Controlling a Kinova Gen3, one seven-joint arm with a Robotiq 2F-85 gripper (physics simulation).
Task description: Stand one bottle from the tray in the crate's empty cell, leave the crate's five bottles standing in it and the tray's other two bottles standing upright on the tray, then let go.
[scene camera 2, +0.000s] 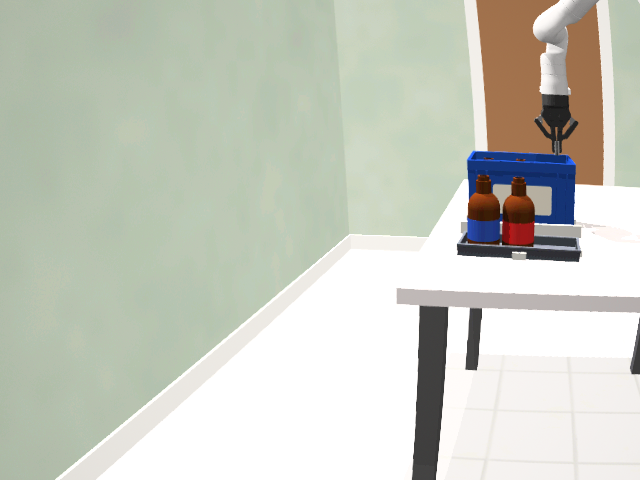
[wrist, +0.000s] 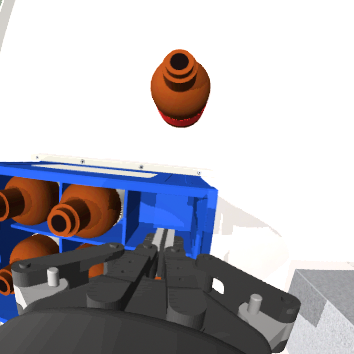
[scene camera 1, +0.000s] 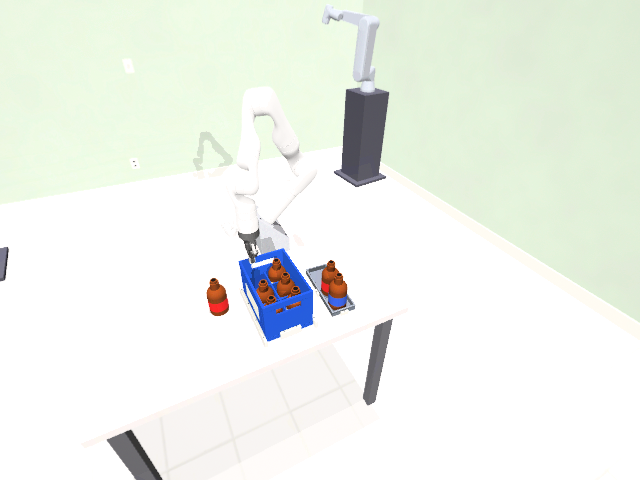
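Pixels of known places: gripper, fingertip midpoint: [scene camera 2: 556,155] [wrist: 164,239] [scene camera 1: 252,262]; arm's base, link origin: [scene camera 1: 265,217].
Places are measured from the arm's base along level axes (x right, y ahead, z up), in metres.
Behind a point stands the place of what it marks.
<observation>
My gripper [scene camera 1: 252,261] @(y 0.295, x 0.196, z 0.019 m) [scene camera 2: 556,151] @(y 0.295, x 0.196, z 0.019 m) [wrist: 164,239] @(y 0.295, x 0.196, z 0.019 m) is shut and empty, pointing down. Its fingertips are at about rim height over the end of the blue crate [scene camera 1: 273,322] @(y 0.529, x 0.232, z -0.069 m) [scene camera 2: 564,191] @(y 0.301, x 0.054, z -0.050 m) that has the empty cell, near that cell in the wrist view. Several brown bottles stand in the crate; the fingers partly hide some in the wrist view. A red-label bottle [scene camera 1: 217,298] @(y 0.318, x 0.356, z -0.066 m) [wrist: 181,92] @(y 0.281, x 0.331, z -0.041 m) stands upright on the table beside the crate. A red-label bottle [scene camera 2: 518,219] @(y 0.438, x -0.111, z -0.079 m) and a blue-label bottle [scene camera 1: 338,293] @(y 0.541, x -0.036, z -0.062 m) [scene camera 2: 483,219] @(y 0.514, x -0.094, z -0.084 m) stand upright on the tray [scene camera 1: 316,277] @(y 0.337, x -0.071, z -0.154 m) [scene camera 2: 555,253] @(y 0.356, x -0.137, z -0.143 m).
The crate is between the single bottle and the tray on the white table [scene camera 1: 170,361] @(y 0.420, x 0.570, z -0.160 m) [scene camera 2: 516,279] @(y 0.453, x -0.248, z -0.159 m). A grey block [wrist: 330,285] @(y 0.039, x 0.059, z -0.096 m) shows at the lower right of the wrist view. A second arm [scene camera 1: 364,49] stands on a dark pedestal [scene camera 1: 364,136] far behind.
</observation>
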